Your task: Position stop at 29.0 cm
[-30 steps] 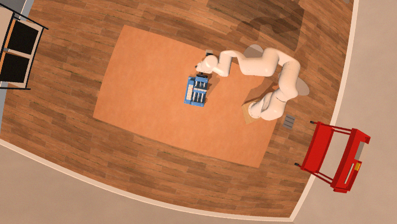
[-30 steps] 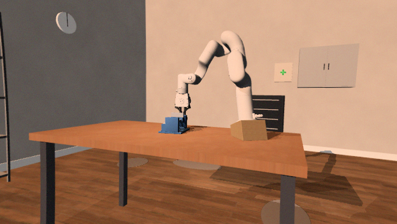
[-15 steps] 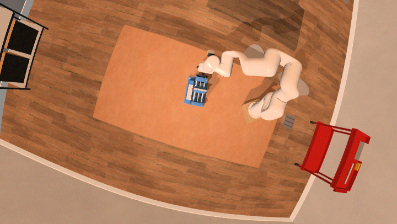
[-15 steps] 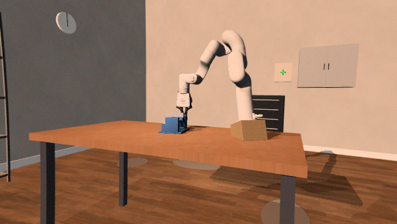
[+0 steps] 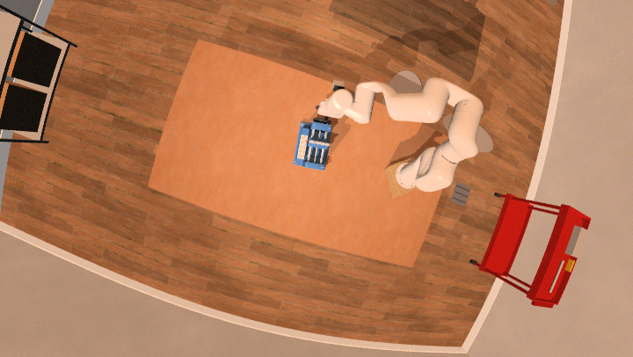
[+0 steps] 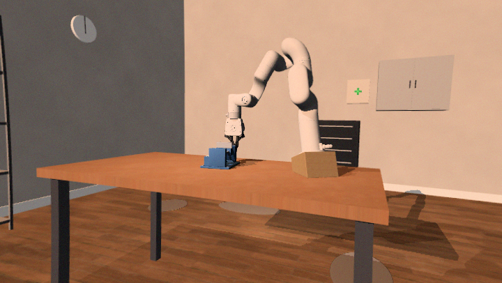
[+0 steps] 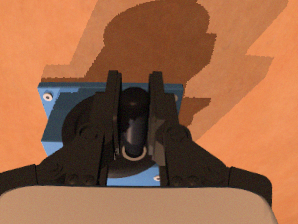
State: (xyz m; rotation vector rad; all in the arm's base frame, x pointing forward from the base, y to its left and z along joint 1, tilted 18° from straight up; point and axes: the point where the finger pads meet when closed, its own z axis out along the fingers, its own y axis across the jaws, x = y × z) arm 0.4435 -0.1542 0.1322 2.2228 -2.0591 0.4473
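The stop block is 14 cm to the left of my hand, 2 cm ahead of it and 1 cm below it. Round my hand: black crank handle: 1 cm to the left; black handwheel: 2 cm to the left, 1 cm below.
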